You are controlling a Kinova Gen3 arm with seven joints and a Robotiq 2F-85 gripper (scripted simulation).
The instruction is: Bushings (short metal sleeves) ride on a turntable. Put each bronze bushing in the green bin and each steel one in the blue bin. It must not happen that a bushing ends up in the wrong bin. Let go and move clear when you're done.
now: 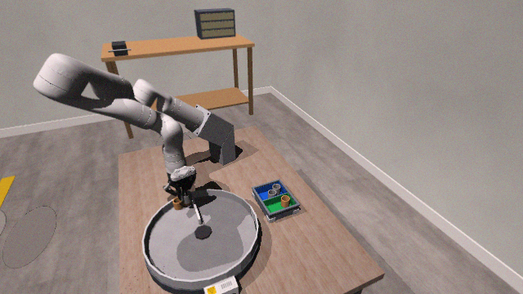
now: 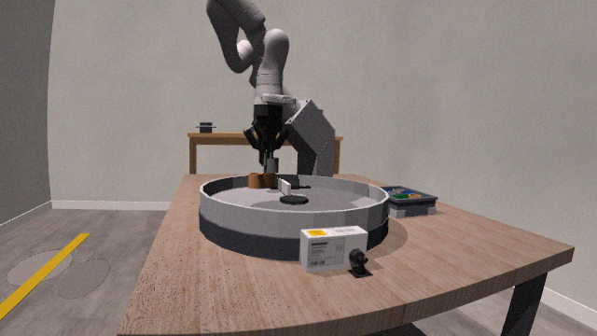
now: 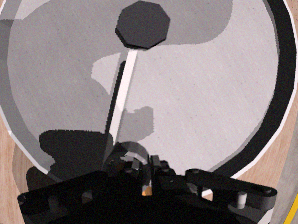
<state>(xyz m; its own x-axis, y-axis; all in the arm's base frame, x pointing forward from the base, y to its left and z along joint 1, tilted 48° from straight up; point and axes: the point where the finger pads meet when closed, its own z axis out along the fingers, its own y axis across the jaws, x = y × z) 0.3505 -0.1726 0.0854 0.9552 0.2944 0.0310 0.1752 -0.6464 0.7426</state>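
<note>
My gripper is now 10 cm short of the tray, 37 cm to the right of it and 11 cm above it. Round my hand: turntable 15 cm ahead, 3 cm to the left, 8 cm below.
</note>
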